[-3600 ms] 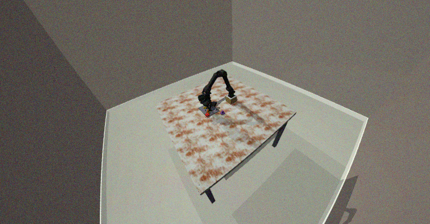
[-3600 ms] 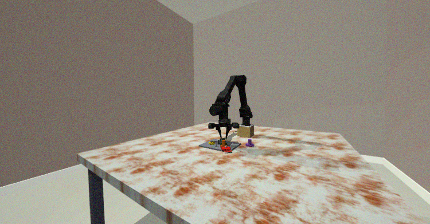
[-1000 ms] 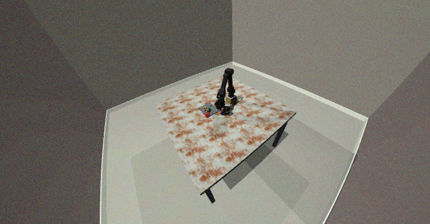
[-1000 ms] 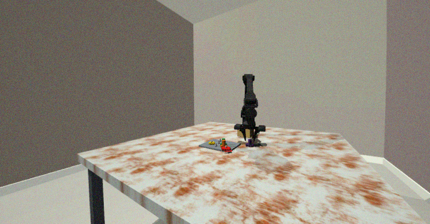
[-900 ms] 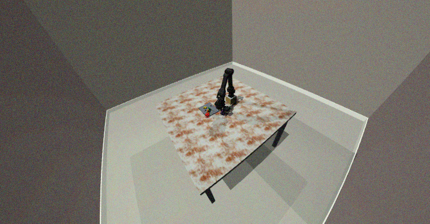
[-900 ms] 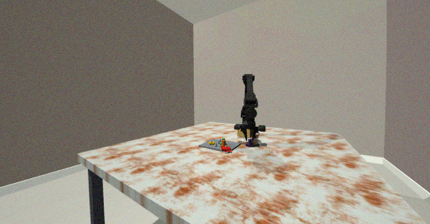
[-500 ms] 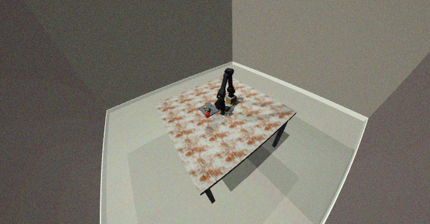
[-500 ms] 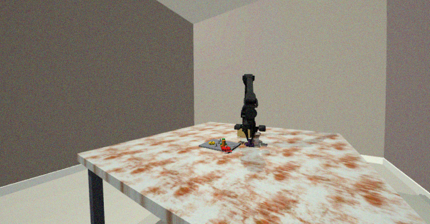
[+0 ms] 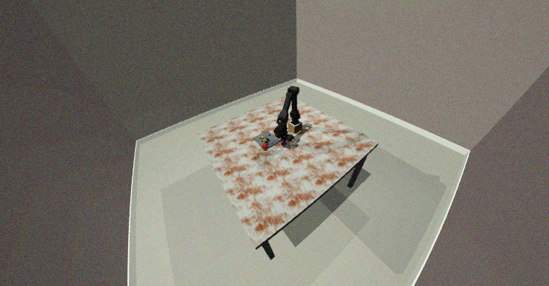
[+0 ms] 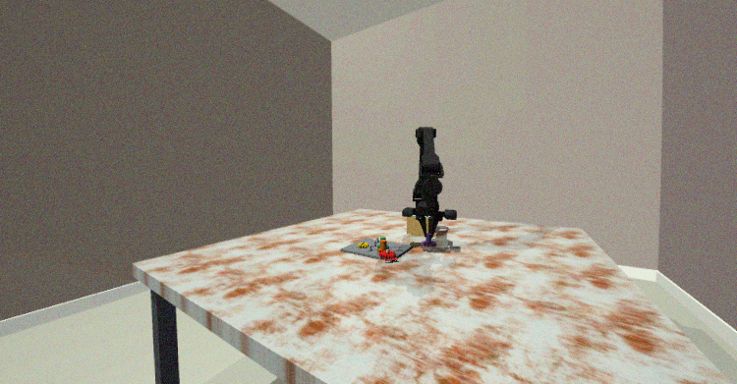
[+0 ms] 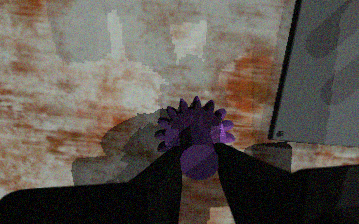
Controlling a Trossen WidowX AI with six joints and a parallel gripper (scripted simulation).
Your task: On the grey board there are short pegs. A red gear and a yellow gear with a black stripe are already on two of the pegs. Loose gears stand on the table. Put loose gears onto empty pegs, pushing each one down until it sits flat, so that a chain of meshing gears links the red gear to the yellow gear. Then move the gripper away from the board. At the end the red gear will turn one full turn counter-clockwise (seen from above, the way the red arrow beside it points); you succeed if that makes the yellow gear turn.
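My gripper tip is now 150 mm to the left of the green gear, 60 mm short of it and 20 mm above it. Round my gripper tip: purple gear (10 mm below); then orange gear (140 mm to the right, 100 mm ahead, 20 mm below); then red gear (130 mm ahead, 110 mm to the right, 30 mm below).
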